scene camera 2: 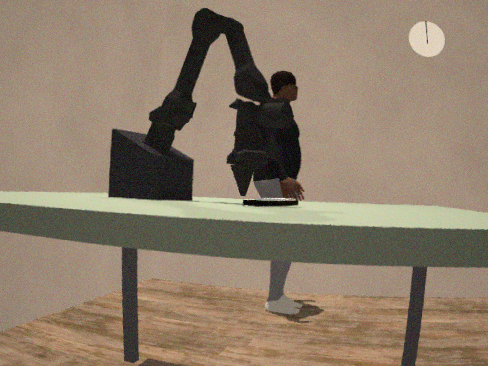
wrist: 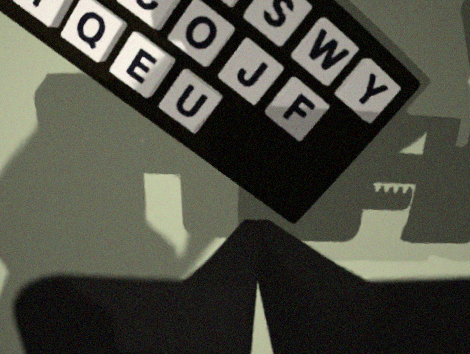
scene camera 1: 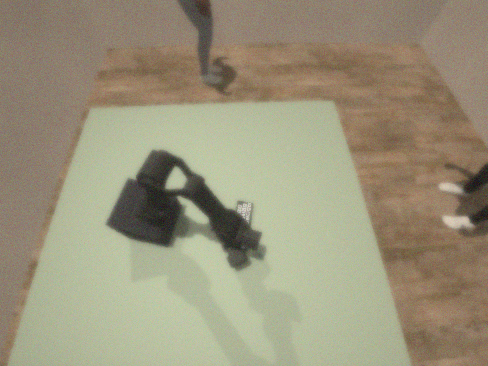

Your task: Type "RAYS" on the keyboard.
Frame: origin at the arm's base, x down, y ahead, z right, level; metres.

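Seen in the pictures: gripper, between the fingertips: [scene camera 2: 242,196] [wrist: 255,232]; arm's base, origin of its link: [scene camera 2: 155,146] [scene camera 1: 146,211].
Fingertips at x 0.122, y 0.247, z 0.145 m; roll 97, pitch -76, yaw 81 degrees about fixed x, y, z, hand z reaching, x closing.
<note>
Pixels of each thing's top centre, then the offset from my fingertips to it.
- black keyboard, centre of its top: [scene camera 2: 273,198] [scene camera 1: 241,224] dx +0.003, dy +0.069, dz -0.063 m
- S, centre of its top: [wrist: 278,10] dx +0.003, dy +0.069, dz -0.013 m
- F, centre of its top: [wrist: 298,110] dx +0.003, dy +0.043, dz +0.001 m
- U, centre of its top: [wrist: 189,102] dx +0.003, dy +0.036, dz -0.032 m
The black keyboard [scene camera 1: 244,207] [scene camera 2: 270,203] [wrist: 280,165] lies flat on the table, slanted across the top of the wrist view, partly covered by the arm in scene camera 1. Its white keys include S [wrist: 277,16], cut by the frame's top edge, Y [wrist: 368,90] near the right corner, W [wrist: 325,51], F [wrist: 298,108] and U [wrist: 190,101]. R and A do not show in the wrist view. My gripper [scene camera 2: 243,194] [wrist: 255,232] is shut and empty. Its tips are a little above table height, near the keyboard's bare lower corner, away from the keys.
The pale green table [scene camera 1: 310,150] [scene camera 2: 350,245] bears the arm's dark base [scene camera 1: 142,215] [scene camera 2: 150,170]. A person [scene camera 2: 292,140] stands behind the table; legs show at the top and right of scene camera 1. A round white clock [scene camera 2: 426,39] hangs on the wall.
</note>
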